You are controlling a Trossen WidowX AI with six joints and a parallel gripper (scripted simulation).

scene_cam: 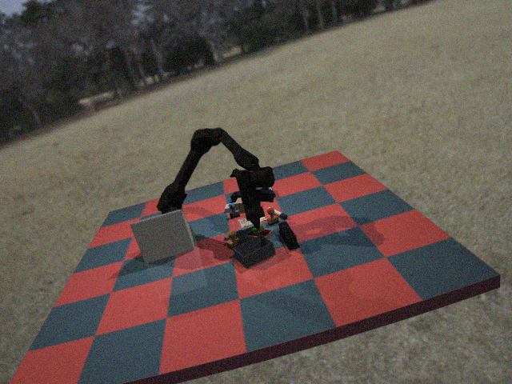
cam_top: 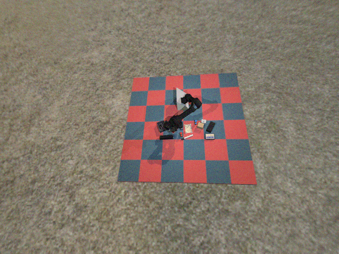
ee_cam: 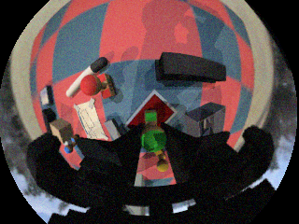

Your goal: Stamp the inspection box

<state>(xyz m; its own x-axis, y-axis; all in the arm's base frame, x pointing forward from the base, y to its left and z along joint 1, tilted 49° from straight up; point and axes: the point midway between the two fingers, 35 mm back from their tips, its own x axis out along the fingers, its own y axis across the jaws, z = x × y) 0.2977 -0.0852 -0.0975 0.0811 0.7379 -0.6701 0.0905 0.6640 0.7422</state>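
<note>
The ink pad lies 30 mm below my gripper tip. From my gripper tip the other things lie so: yellow-knobbed stamp (100 mm behind, 10 mm to the right, 20 mm below); then red-knobbed stamp (70 mm ahead, 70 mm to the left, 20 mm below); then long black block (80 mm ahead, 90 mm to the right, 20 mm below).
</note>
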